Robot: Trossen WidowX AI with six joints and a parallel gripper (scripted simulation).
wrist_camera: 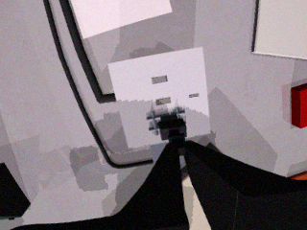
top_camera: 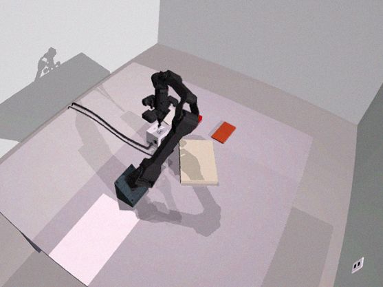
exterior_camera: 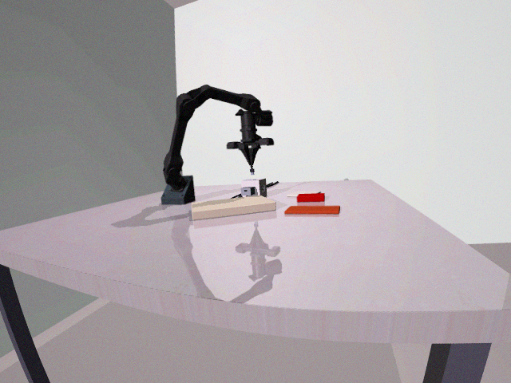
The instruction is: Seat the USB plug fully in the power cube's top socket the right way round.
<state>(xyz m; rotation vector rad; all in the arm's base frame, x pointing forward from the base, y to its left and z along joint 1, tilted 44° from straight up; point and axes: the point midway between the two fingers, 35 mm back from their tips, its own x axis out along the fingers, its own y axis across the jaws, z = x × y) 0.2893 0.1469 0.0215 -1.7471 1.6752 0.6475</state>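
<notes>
Now: the dark USB plug 2 cm below my gripper tip. Round my gripper tip: flat orange block (27 cm ahead, 22 cm to the right, 13 cm below); then small red block (24 cm ahead, 12 cm below, 5 cm to the right); then beige board (22 cm to the right, 12 cm below, 1 cm ahead).
</notes>
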